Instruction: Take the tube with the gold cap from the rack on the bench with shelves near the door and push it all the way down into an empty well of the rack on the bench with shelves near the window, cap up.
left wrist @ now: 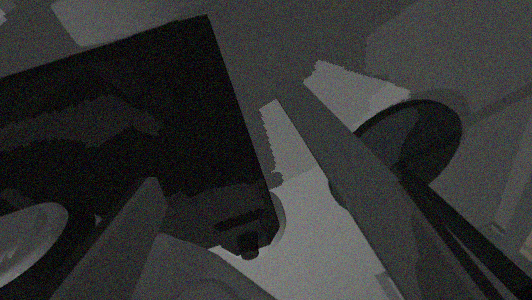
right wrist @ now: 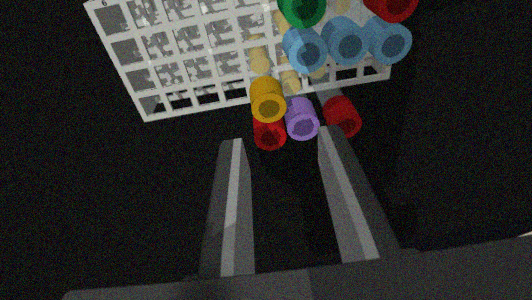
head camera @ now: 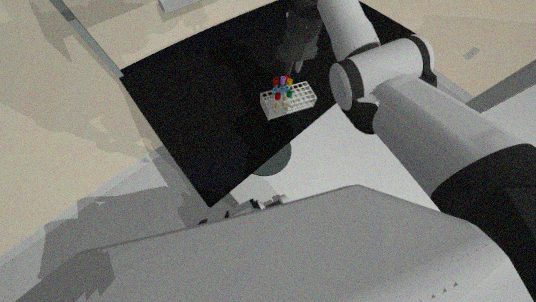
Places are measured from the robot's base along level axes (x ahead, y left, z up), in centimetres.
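Pixels of known places: left gripper, fingertip midpoint: (left wrist: 270,193); right gripper, fingertip midpoint: (right wrist: 281,149) (head camera: 292,72).
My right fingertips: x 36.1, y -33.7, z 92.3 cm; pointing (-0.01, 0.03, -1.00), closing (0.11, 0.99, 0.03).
Observation:
Ahead of a thing's pixels: the offset from my right fingertips to its middle. Level surfaces: height alone.
The gold-capped tube {dz -9.6, dx +0.4, dy -0.4 cm} (head camera: 289,81) (right wrist: 268,100) stands cap up in the white rack {dz -13.1, dx -0.8, dy -0.4 cm} (head camera: 301,107) (right wrist: 200,108), close beside a red cap and a purple cap (head camera: 283,79) (right wrist: 302,119). My right gripper (head camera: 294,67) (right wrist: 281,149) is partly open and empty. In the right wrist view its fingertips lie just below the gold cap in the picture, one to each side of the red and purple caps. My left gripper (left wrist: 270,193) is wide open and empty, away from the rack. The other bench's rack does not show.
Light blue caps (right wrist: 346,41), a green cap (head camera: 289,93) (right wrist: 302,9) and more red caps (head camera: 277,96) (right wrist: 342,116) crowd the same rack. The rack stands on a black bench top {dz -16.0 cm} (head camera: 180,105). A grey post (head camera: 95,47) rises at the bench's left corner.

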